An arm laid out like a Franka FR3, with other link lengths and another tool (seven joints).
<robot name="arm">
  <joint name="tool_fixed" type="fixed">
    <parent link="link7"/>
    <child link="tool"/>
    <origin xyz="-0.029 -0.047 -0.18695" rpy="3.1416 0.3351 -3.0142"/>
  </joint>
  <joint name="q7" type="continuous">
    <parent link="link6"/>
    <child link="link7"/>
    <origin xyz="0.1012 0 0"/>
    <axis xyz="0 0 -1"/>
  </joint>
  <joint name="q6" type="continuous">
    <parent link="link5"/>
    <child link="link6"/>
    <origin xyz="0 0 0"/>
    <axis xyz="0 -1 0"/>
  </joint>
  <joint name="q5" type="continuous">
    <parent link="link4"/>
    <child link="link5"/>
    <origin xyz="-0.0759 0 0.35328"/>
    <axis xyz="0 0 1"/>
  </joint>
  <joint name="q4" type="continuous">
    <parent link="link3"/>
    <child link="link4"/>
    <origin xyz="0.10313 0 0"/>
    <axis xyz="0 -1 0"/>
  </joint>
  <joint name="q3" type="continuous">
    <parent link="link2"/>
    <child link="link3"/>
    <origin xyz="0 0 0.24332"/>
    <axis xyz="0 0 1"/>
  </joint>
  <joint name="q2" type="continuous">
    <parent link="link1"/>
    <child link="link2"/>
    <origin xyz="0 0 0"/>
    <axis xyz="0 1 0"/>
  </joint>
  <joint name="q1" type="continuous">
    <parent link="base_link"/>
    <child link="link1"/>
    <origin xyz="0 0 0.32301"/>
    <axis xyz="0 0 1"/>
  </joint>
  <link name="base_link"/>
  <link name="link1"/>
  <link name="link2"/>
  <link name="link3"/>
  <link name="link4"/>
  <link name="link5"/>
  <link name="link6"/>
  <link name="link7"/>
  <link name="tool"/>
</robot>
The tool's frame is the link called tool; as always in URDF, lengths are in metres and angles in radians. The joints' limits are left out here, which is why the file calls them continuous.
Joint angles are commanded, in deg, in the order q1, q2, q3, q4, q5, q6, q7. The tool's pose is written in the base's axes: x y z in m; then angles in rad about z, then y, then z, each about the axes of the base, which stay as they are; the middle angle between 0 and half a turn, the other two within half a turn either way. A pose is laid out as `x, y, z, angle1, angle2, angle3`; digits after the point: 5 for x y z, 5 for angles.
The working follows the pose.
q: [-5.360 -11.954 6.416 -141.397 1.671 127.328 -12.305]
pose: 0.44717, -0.04431, 0.22616, 0.04110, 2.84224, 0.37867
Where each joint sits with the arm in this pose, in the base's axes (m; each line is computed from the numbers above, not from the rounded line before):
q1: 0.0000 0.0000 0.3230
q2: 0.0000 0.0000 0.3230
q3: -0.0502 0.0047 0.5611
q4: 0.0507 0.0068 0.5823
q5: 0.3716 0.0081 0.4161
q6: 0.3716 0.0081 0.4161
q7: 0.4727 0.0079 0.4122
the tool: 0.4472 -0.0443 0.2262

